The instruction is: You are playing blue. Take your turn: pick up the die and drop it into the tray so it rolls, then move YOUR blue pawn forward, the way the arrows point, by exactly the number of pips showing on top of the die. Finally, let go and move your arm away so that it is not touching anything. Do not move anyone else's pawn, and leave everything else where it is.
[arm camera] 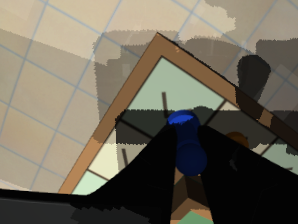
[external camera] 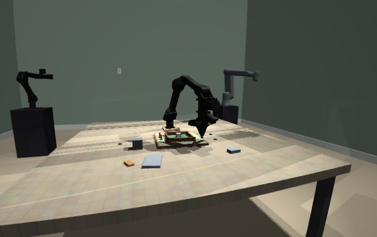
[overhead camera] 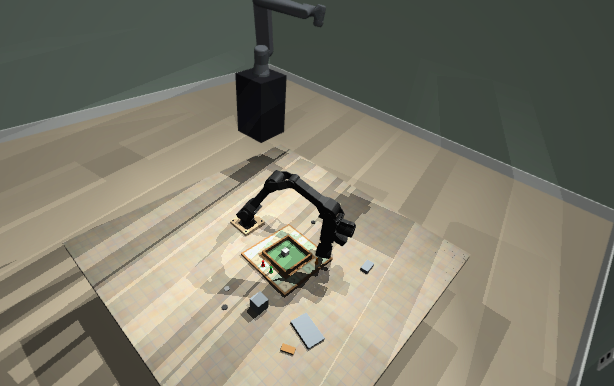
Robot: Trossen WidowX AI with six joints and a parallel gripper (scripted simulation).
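Now: the orange pawn 1 cm behind my gripper tip, 4 cm to the right of it and 2 cm below it. Round my gripper tip: white die 14 cm behind, 10 cm to the right, 2 cm below; green tray 13 cm behind, 10 cm to the right, 4 cm below; blue pawn 1 cm above.
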